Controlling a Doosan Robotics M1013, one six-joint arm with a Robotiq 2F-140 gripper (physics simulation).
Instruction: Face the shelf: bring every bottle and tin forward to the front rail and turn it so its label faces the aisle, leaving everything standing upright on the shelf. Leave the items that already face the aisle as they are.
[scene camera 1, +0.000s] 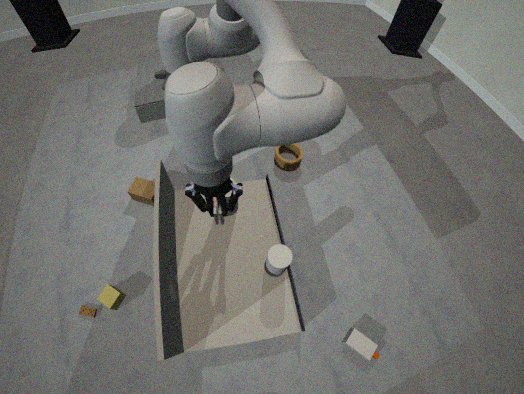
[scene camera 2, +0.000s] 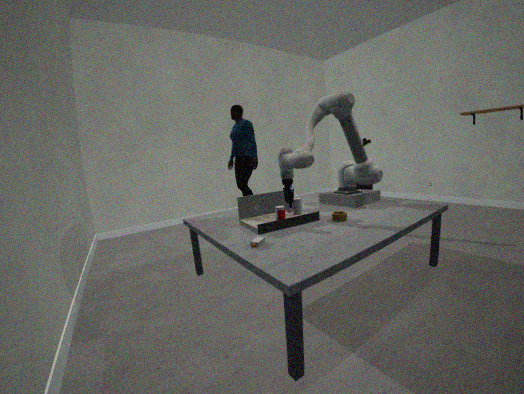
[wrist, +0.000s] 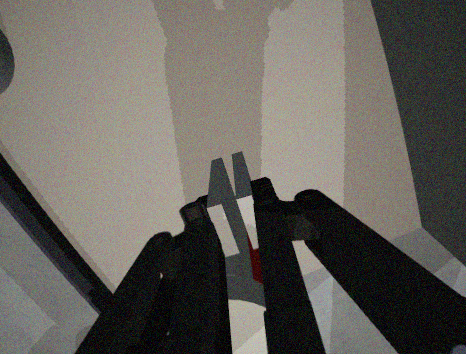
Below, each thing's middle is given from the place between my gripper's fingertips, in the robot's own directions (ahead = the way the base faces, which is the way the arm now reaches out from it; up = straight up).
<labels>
Now: hand 100 mm short of the shelf board (scene camera 1: 226, 298), 20 mm to the right of it and 40 mm above it. From my hand the other things lie so: back wall (scene camera 1: 169, 340) (110 mm ahead, 130 mm to the right, 40 mm above); dark front rail (wrist: 29, 214) (90 mm ahead, 170 mm to the left, 30 mm below).
</labels>
